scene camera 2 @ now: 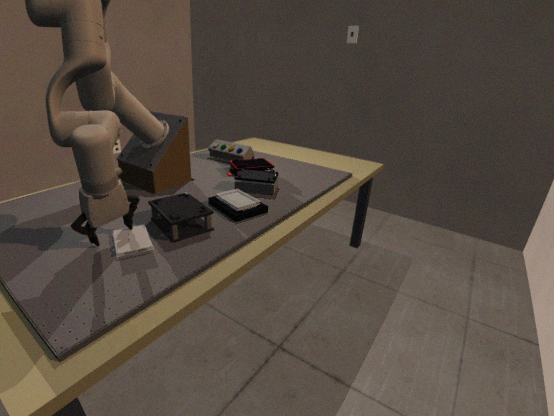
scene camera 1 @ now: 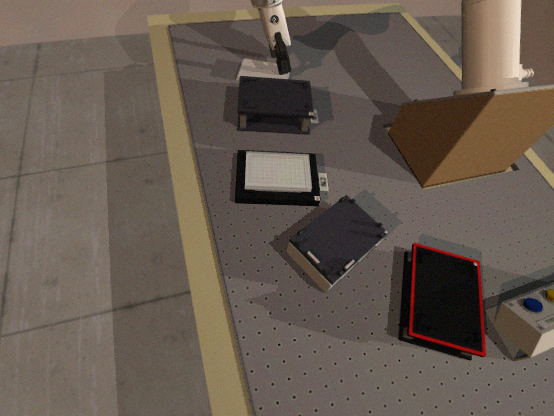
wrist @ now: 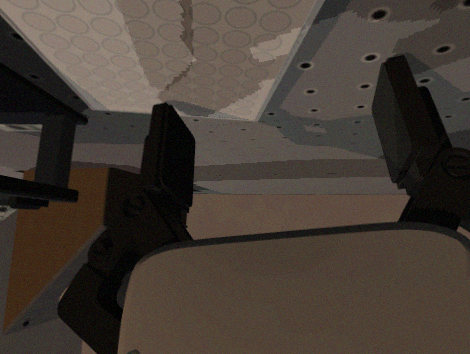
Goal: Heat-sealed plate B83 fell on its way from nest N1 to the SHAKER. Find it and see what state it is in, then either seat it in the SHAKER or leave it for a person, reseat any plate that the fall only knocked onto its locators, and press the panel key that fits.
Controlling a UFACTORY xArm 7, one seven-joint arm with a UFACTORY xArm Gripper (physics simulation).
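Places are measured from the arm's base along level axes (x ahead, y left, z up), in centimetres.
Pixels of known places: gripper, between the fingertips: (scene camera 2: 112, 234) (scene camera 1: 281, 64) (wrist: 273, 103); arm's base, origin of its link: (scene camera 2: 155, 135) (scene camera 1: 489, 92).
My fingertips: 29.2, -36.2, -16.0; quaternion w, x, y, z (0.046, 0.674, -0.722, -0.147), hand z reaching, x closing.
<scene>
Ahead of a thing's pixels: the offset from my fingertips to its top centre, as dx, dy, dz. "*": to the spot under its first point.
A white plate @[+5.3, +2.3, +0.1] (scene camera 1: 252, 69) (scene camera 2: 134, 242) (wrist: 210, 45) lies on the mat beside a raised black stand; the wrist view shows round wells on it, crossed by patches of shadow. Its label and the seal's condition cannot be made out. My gripper (scene camera 1: 283, 70) (scene camera 2: 113, 235) (wrist: 273, 103) is open and empty, low over the plate's side away from the camera in scene camera 2. Another white plate @[+12.0, +35.6, +2.3] (scene camera 1: 277, 171) (scene camera 2: 237, 199) sits on a low black nest @[+12.0, +35.6, +1.3] (scene camera 1: 270, 198); I cannot tell whether it is fully down. A grey box with corner clips @[* +6.6, +53.3, +4.1] (scene camera 1: 340, 237) (scene camera 2: 256, 186), possibly the SHAKER, stands angled with a bare top.
The raised black stand (scene camera 1: 275, 97) (scene camera 2: 180, 207) is close to the gripper. A red-rimmed black tray @[-7.4, +67.0, +3.2] (scene camera 1: 411, 290) (scene camera 2: 252, 164) lies near the key panel @[-26.5, +75.1, +7.0] (scene camera 1: 515, 327) (scene camera 2: 230, 150). The brown arm pedestal (scene camera 1: 460, 140) (scene camera 2: 172, 167) (wrist: 55, 215) stands on the table's other side.
</scene>
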